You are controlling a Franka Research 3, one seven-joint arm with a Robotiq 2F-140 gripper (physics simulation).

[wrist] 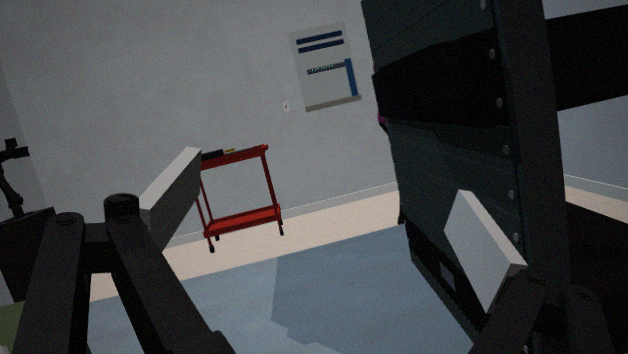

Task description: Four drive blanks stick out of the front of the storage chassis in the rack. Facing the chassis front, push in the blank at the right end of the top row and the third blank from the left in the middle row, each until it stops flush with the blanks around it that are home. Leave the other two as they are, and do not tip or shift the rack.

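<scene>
The rack point(540, 150) stands upright on the right side of the wrist view, seen at a steep angle, with dark panels, a black band between them and a row of round screw heads down its post. I cannot tell which panels belong to the storage chassis, and the four drive blanks cannot be made out. My gripper point(328, 191) is wide open with nothing between its pads. Its right pad overlaps the lower part of the rack in the view; whether it touches cannot be told. Its left pad is away from the rack, over the wall and cart background.
A red cart point(245, 220) stands by the far wall, beneath and left of a wall panel point(325, 90). A blue floor area point(340, 295) lies before the rack. A black jointed device point(11, 195) is at far left. A small magenta patch point(381, 120) shows at the rack's far edge.
</scene>
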